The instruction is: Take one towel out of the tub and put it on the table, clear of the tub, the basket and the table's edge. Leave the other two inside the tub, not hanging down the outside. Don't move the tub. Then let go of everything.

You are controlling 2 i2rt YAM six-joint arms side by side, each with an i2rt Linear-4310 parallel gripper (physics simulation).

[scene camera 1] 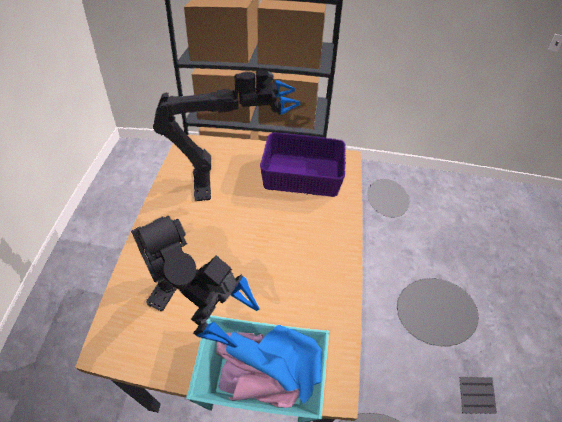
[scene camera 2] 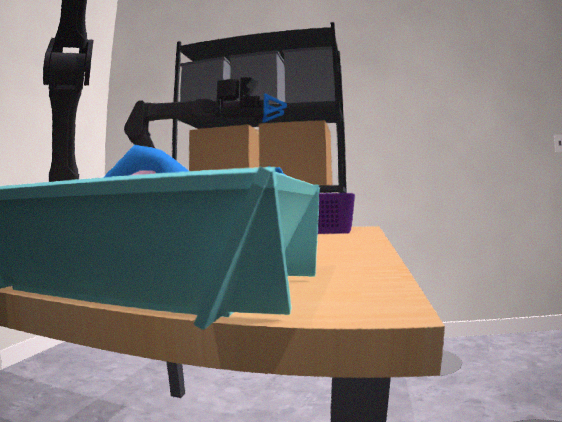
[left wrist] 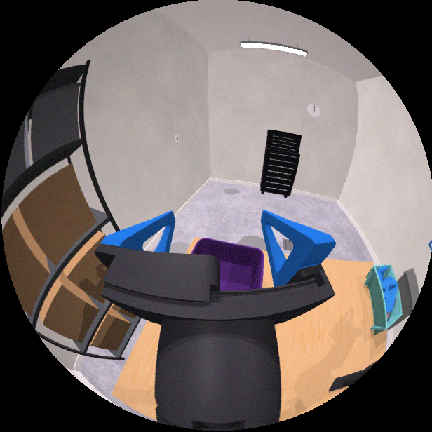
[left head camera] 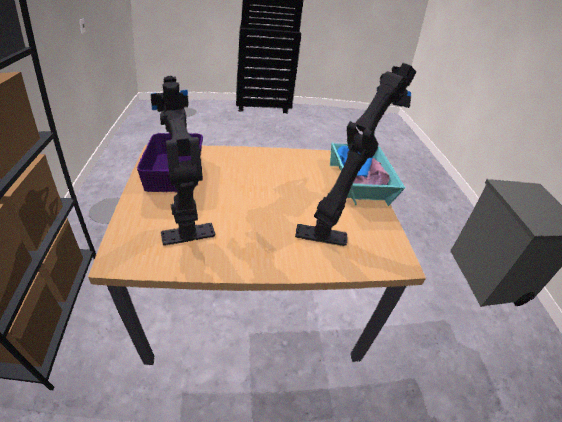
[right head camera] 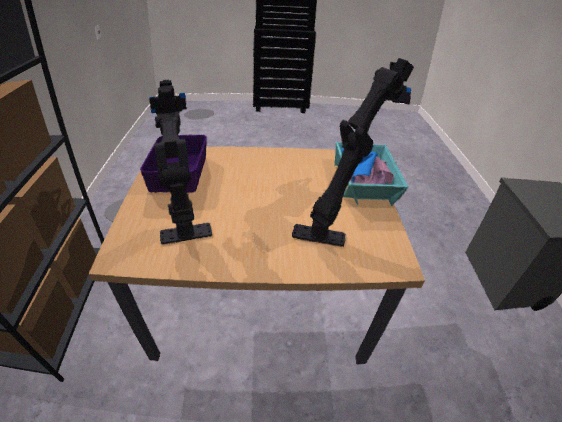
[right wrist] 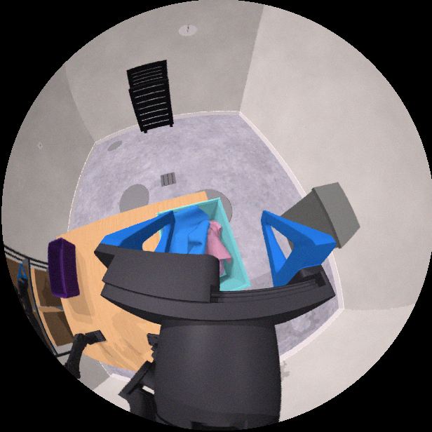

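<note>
The teal tub [scene camera 1: 200, 372] [scene camera 2: 125, 245] [right head camera: 380, 192] stands at the table's right end in the head views. Inside it, a blue towel [scene camera 1: 295, 357] [right wrist: 191, 227] [scene camera 2: 145, 159] lies over a pink towel [scene camera 1: 265, 392] [right wrist: 216, 240]; a mauve towel [scene camera 1: 232, 377] shows partly beneath them. My right gripper [scene camera 1: 247, 327] [right wrist: 217, 215] is open and empty, high above the table and pointing toward the tub; in scene camera 1 one finger overlaps the tub's corner. My left gripper [scene camera 1: 297, 96] [scene camera 2: 285, 108] [left wrist: 217, 215] is open and empty, raised near the basket.
A purple basket [scene camera 1: 302, 182] [left wrist: 235, 275] [right wrist: 62, 270] stands at the other end of the wooden table [scene camera 1: 300, 240]. A shelf unit [scene camera 1: 335, 65] with cardboard boxes stands beyond that end. A grey cabinet [left head camera: 500, 245] stands on the floor past the tub.
</note>
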